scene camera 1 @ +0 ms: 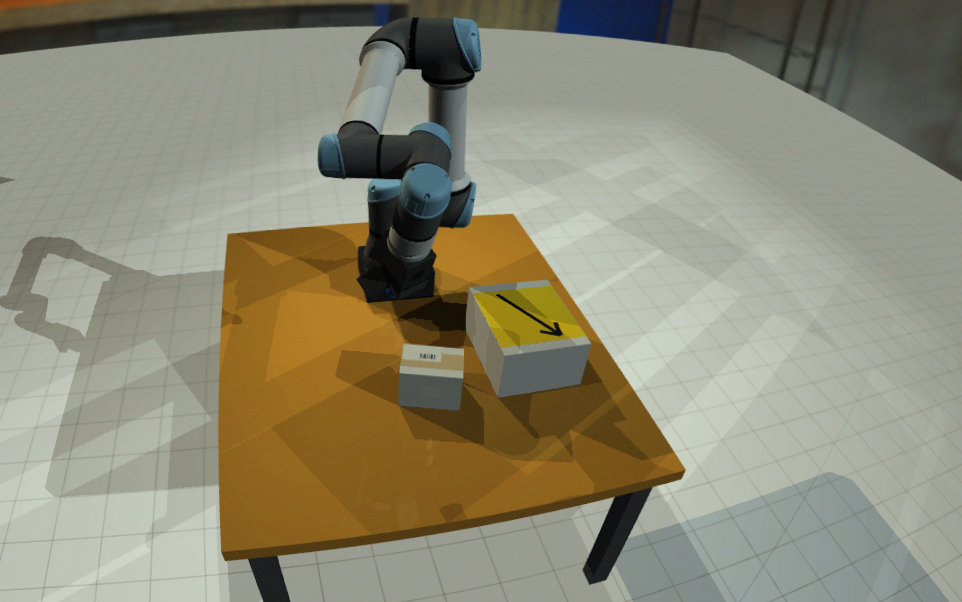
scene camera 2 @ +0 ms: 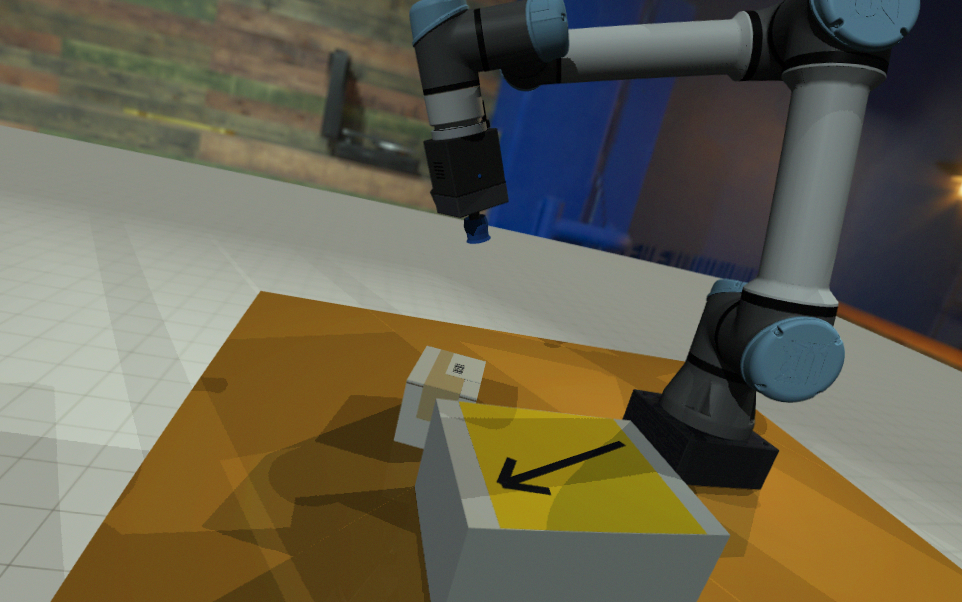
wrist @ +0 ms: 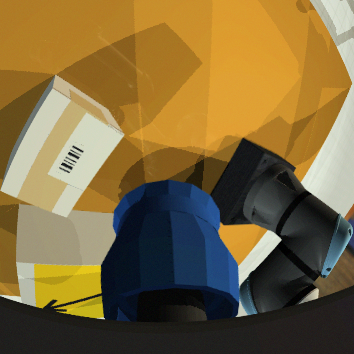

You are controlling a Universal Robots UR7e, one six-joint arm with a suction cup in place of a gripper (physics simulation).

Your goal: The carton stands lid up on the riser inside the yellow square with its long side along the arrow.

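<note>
The white carton [scene camera 1: 430,390] [scene camera 2: 437,383] [wrist: 82,134] stands on the table beside the riser, with tan tape and a barcode label on its upper face. Its long side is at an angle to the arrow [scene camera 1: 528,314] [scene camera 2: 567,463]. The light grey riser [scene camera 1: 542,370] [scene camera 2: 581,567] [wrist: 65,230] bears the yellow square [scene camera 1: 553,301] [scene camera 2: 528,422] [wrist: 65,281] with the black arrow on top; no carton is on it. My gripper, a blue suction cup [scene camera 2: 477,232] [wrist: 167,235], hangs in the air, higher than the carton and riser, holding nothing. In the wrist view it hides part of the riser.
The orange table [scene camera 1: 312,454] [scene camera 2: 283,369] [wrist: 250,85] carries everything. The arm's dark base [scene camera 2: 709,450] [wrist: 240,182] stands at its back, near the riser. The riser is close to the table's right edge in scene camera 1.
</note>
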